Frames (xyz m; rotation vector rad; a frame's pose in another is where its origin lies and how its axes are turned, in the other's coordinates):
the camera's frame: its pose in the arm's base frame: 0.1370 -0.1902 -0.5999 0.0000 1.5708 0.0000
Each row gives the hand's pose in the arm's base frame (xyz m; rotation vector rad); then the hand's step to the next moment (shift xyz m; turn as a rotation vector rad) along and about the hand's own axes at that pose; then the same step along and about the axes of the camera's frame.
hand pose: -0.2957 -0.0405 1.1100 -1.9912 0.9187 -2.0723
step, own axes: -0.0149 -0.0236 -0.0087 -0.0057 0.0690 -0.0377
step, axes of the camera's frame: 0.0007 0.0292 0.0011 0.0374 -0.0403 -0.0565
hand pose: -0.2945 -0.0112 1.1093 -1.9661 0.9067 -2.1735
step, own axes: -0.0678 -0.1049 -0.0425 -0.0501 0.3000 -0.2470
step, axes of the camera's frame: 0.0114 0.1313 0.0067 0.1853 -0.1336 -0.3183
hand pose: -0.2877 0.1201 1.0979 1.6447 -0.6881 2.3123
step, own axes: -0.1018 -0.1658 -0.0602 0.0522 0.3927 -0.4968
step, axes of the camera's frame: 0.0703 0.1822 0.0579 0.1783 -0.0999 -0.6016
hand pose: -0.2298 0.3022 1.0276 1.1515 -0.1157 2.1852
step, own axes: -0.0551 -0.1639 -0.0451 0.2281 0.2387 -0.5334
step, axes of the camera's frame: 0.1048 0.1162 0.0863 0.0995 0.1232 -0.6070
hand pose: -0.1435 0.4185 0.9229 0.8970 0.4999 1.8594
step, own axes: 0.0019 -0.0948 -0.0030 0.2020 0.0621 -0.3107
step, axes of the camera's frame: 0.0651 0.0436 0.0535 0.0846 0.1677 -0.3255
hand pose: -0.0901 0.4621 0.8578 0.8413 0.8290 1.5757
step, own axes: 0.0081 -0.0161 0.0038 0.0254 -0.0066 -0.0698
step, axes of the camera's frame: 0.0113 0.0106 0.0100 0.0384 0.0209 -0.0604
